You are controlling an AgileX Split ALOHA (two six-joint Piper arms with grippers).
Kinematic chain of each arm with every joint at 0, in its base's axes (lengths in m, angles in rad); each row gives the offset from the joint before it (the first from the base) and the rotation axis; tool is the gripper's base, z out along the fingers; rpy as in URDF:
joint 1: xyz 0 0 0.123 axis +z
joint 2: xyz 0 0 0 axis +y
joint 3: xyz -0.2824 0 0.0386 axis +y
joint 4: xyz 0.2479 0 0.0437 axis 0.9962 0 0.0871
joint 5: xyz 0 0 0 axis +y
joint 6: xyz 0.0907 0 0.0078 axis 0.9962 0 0.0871
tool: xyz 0 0 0 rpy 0 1.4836 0
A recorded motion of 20 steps. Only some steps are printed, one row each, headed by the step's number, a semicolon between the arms.
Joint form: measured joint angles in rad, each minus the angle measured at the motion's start. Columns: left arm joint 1, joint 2, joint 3, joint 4, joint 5, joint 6; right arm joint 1, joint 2, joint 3, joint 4, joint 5, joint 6.
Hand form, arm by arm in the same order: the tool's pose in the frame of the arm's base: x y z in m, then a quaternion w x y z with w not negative. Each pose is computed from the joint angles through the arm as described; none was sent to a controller.
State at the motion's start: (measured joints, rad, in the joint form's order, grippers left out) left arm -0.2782 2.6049 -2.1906 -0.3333 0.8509 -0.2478; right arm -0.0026 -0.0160 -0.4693 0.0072 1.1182 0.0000
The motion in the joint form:
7: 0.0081 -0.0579 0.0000 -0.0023 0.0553 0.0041; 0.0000 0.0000 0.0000 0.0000 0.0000 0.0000
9: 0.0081 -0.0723 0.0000 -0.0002 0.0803 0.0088; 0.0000 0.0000 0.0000 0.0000 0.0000 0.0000
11: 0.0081 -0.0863 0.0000 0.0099 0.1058 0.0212; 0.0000 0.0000 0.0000 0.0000 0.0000 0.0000
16: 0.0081 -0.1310 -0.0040 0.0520 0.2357 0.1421; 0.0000 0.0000 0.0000 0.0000 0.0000 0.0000
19: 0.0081 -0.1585 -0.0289 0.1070 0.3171 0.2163; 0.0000 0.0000 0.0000 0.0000 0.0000 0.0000
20: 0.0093 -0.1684 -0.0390 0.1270 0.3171 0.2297; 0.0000 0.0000 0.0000 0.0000 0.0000 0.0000
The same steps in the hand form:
7: 0.5133 -0.1666 0.1235 0.14940 -0.06241 0.96766 -0.19345; -0.0063 0.0006 0.2640 0.49040 0.00092 0.87149 0.00296
9: 0.5111 -0.1663 0.1304 0.14480 -0.05671 0.96893 -0.19232; -0.0063 0.0006 0.2640 0.49040 0.00092 0.87149 0.00296
11: 0.5089 -0.1655 0.1369 0.14151 -0.04563 0.97104 -0.18704; -0.0063 0.0006 0.2640 0.49040 0.00092 0.87149 0.00296
16: 0.4978 -0.1610 0.1571 0.11685 0.03408 0.98010 -0.15684; -0.0063 0.0006 0.2640 0.49040 0.00092 0.87149 0.00296
19: 0.4931 -0.1560 0.1752 0.11251 0.08720 0.98162 -0.12713; -0.0063 0.0006 0.2640 0.49040 0.00092 0.87149 0.00296
20: 0.4940 -0.1540 0.1828 0.12466 0.09678 0.98033 -0.11852; -0.0063 0.0006 0.2640 0.49040 0.00092 0.87149 0.00296

